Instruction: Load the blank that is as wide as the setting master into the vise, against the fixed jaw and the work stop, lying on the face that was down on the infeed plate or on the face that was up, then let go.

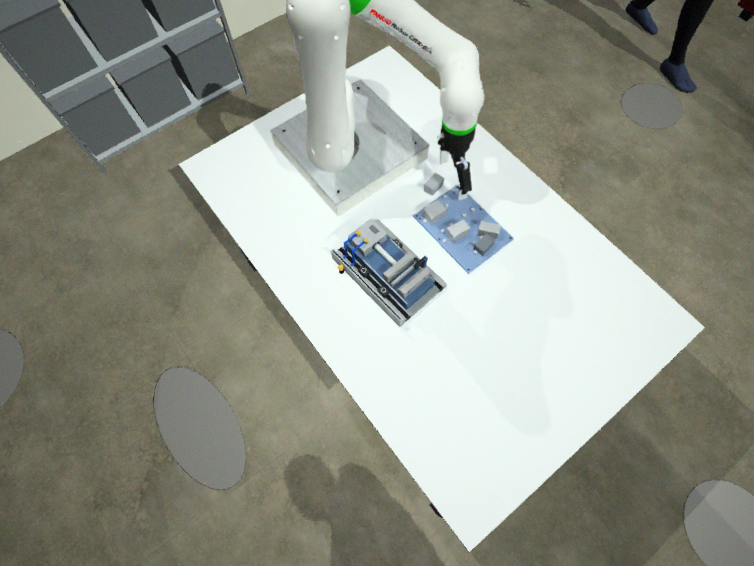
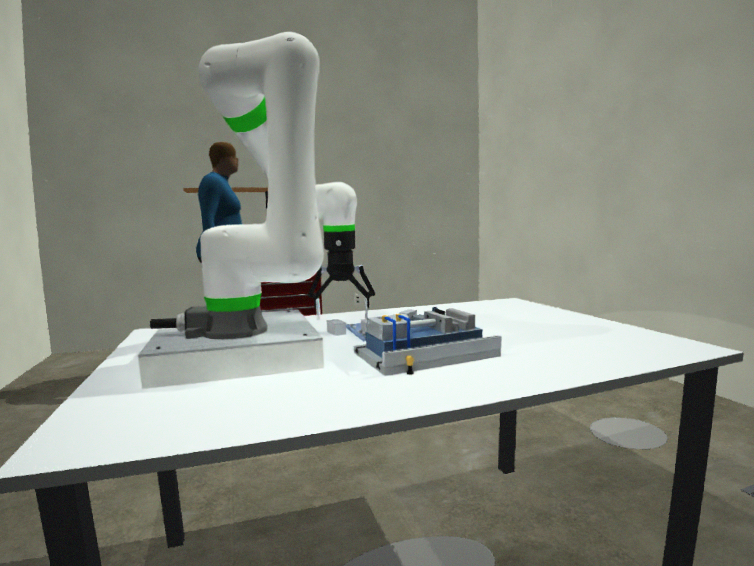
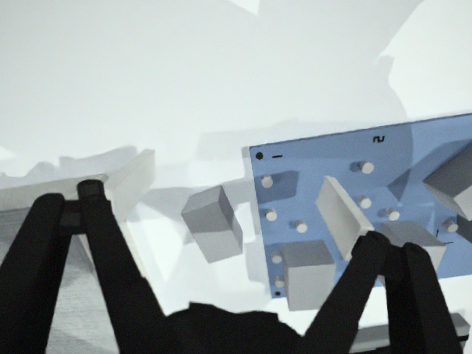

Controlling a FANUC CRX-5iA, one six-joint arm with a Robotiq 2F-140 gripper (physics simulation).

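Seen in the pictures: gripper, between the fingertips: [image 1: 452, 180] [image 2: 342, 318] [image 3: 238, 177]; arm's base, origin of its link: [image 2: 235, 331].
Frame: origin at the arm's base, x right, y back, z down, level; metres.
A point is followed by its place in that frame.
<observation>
My gripper [image 1: 453, 176] {z 0.039, x -0.278, y -0.271 m} [image 2: 342, 311] {z 0.039, x -0.278, y -0.271 m} [image 3: 238, 177] {z 0.039, x -0.278, y -0.271 m} is wide open and empty. Its fingers stand apart above and to either side of a grey block [image 1: 433, 183] {z 0.034, x -0.215, y -0.256 m} [image 2: 335, 327] {z 0.045, x -0.189, y -0.245 m} [image 3: 212, 222] {z 0.034, x -0.236, y -0.249 m} lying on the table between the robot base and the blue infeed plate [image 1: 465, 258] {z 0.063, x -0.174, y -0.520 m} [image 3: 320, 155] {z 0.062, x -0.292, y -0.345 m}. On the plate lie several grey blocks, among them one at its near-base corner [image 1: 434, 211] {z 0.026, x -0.161, y -0.352 m} [image 3: 310, 272] {z 0.026, x -0.189, y -0.340 m}, one mid-plate [image 1: 457, 230] {z 0.022, x -0.187, y -0.444 m} and a darker one [image 1: 484, 244] {z 0.037, x -0.239, y -0.516 m}. I cannot tell which block is the setting master. The vise [image 1: 378, 291] {z 0.039, x 0.111, y -0.502 m} [image 2: 441, 355] {z 0.044, x 0.146, y -0.459 m} shows a gap between its two jaws, with a dark stop [image 1: 420, 263] {z -0.025, x -0.019, y -0.506 m} beside them.
The robot's metal base plate [image 1: 383, 121] {z 0.001, x -0.181, y 0.017 m} [image 2: 231, 365] {z 0.041, x 0.134, y -0.012 m} stands beside the loose block. Small pegs [image 3: 366, 167] {z 0.054, x -0.285, y -0.384 m} rise from the infeed plate. Blue hoses [image 1: 347, 249] [image 2: 394, 333] {z -0.011, x 0.144, y -0.355 m} stand up at one end of the vise. A person [image 2: 216, 198] is in the background.
</observation>
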